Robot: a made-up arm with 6 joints. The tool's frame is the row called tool.
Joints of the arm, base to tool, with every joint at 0 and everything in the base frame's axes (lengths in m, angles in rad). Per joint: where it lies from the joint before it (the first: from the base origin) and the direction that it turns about. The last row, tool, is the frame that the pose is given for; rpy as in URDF.
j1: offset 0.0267 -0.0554 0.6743 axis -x
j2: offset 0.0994 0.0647 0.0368 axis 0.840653 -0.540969 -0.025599
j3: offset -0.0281 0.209 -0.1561 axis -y
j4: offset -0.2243 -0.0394 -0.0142 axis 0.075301 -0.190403 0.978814
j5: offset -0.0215 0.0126 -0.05 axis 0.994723 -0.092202 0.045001
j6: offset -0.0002 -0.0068 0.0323 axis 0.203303 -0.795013 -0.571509
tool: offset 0.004 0.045 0.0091 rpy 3.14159 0 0
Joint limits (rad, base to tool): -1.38..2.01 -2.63..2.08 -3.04..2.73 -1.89..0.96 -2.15..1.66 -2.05..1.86
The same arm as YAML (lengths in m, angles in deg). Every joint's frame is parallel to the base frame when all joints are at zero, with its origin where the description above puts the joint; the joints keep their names.
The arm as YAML. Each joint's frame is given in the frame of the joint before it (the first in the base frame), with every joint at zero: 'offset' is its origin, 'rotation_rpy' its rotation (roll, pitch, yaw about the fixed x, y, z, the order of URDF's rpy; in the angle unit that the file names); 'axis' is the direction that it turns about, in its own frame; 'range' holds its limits. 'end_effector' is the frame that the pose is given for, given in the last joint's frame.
length_unit: m
angle_unit: deg
chain:
  - id: j1
    offset: [0.0267, -0.0554, 0.6743]
    rotation_rpy: [0.0, 0.0, 0.0]
    axis: [-1.0, 0.0, 0.0]
    range: [-79.07, 115.16]
  - id: j2
    offset: [0.0994, 0.0647, 0.0368]
    rotation_rpy: [0.0, 0.0, 0.0]
    axis: [0.840653, -0.540969, -0.025599]
    range: [-150.69, 119.18]
  - id: j3
    offset: [-0.0281, 0.209, -0.1561]
    rotation_rpy: [0.0, 0.0, 0.0]
    axis: [0.0, -1.0, 0.0]
    range: [-174.18, 156.42]
  - id: j4
    offset: [-0.2243, -0.0394, -0.0142]
    rotation_rpy: [0.0, 0.0, 0.0]
    axis: [0.075301, -0.190403, 0.978814]
    range: [-108.29, 55.0]
  - id: j5
    offset: [-0.0215, 0.0126, -0.05]
    rotation_rpy: [0.0, 0.0, 0.0]
    axis: [0.994723, -0.092202, 0.045001]
    range: [-123.19, 95.11]
  - id: j6
    offset: [-0.0002, -0.0068, 0.0323]
    rotation_rpy: [0.0, 0.0, 0.0]
    axis: [0.203303, -0.795013, -0.571509]
    range: [-117.46, 106.57]
end_effector:
  offset: [0.004, 0.045, 0.0091]
  rotation_rpy: [180.0, 0.0, 0.0]

